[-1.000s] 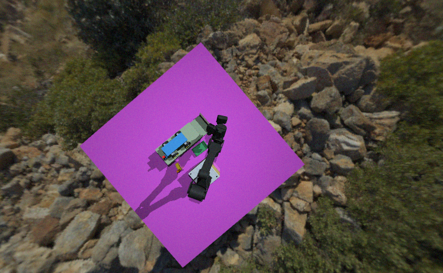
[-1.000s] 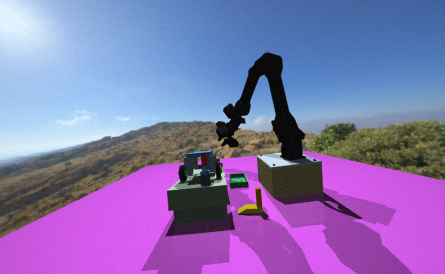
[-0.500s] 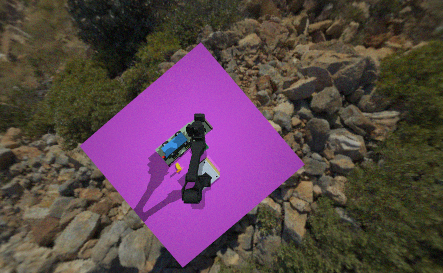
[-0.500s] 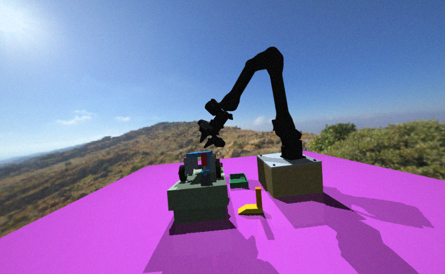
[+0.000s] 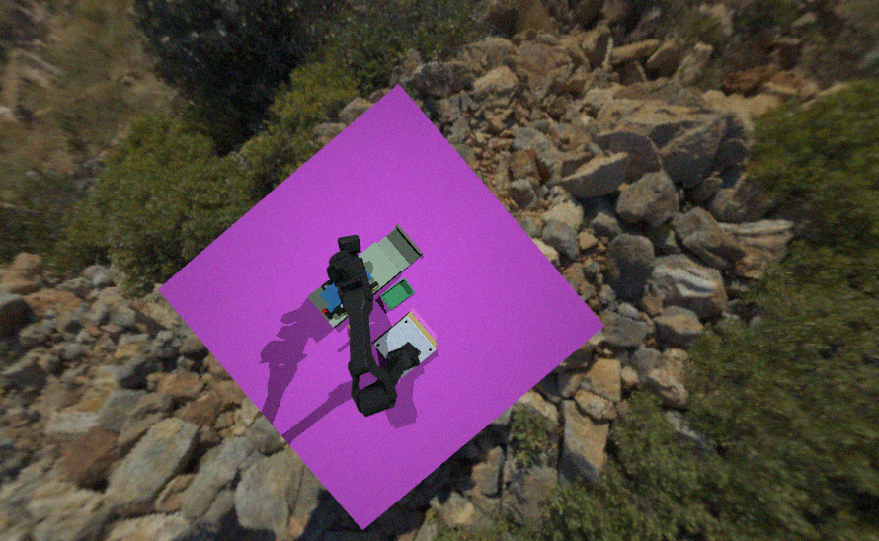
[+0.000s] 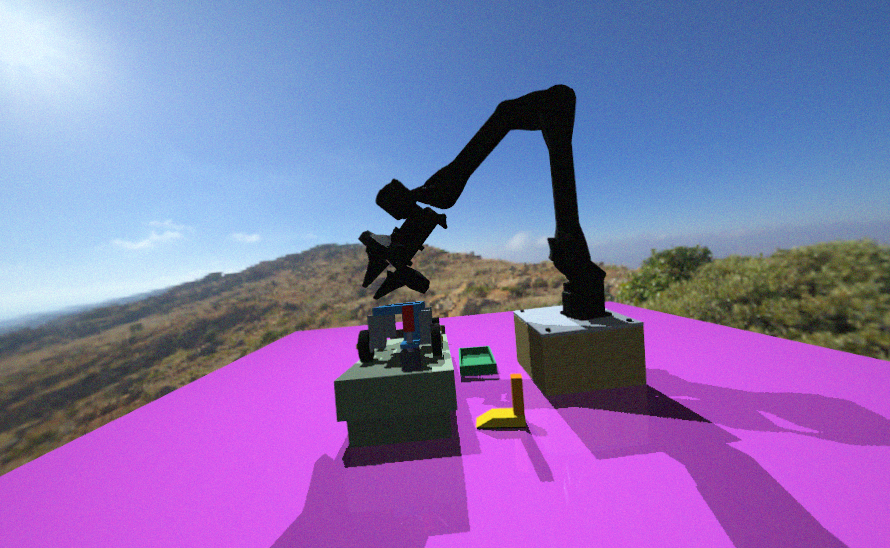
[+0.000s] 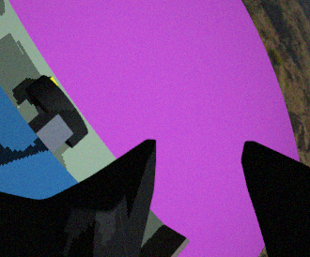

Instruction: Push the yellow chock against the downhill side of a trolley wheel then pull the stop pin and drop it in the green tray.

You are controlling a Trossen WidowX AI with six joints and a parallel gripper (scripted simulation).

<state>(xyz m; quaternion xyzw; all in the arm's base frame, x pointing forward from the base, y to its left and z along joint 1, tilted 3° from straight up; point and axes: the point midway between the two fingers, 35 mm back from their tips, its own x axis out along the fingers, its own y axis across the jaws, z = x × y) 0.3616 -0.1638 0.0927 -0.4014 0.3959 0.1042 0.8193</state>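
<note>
Right now the red-headed stop pin is 60 mm behind my gripper tip, 230 mm to the left of it and 40 mm below it. Also, from my gripper tip: grey-green ramp: 60 mm behind, 110 mm to the left, 130 mm below; then green tray: 210 mm behind, 40 mm to the left, 180 mm below; then trolley: 60 mm behind, 110 mm to the left, 60 mm below.
</note>
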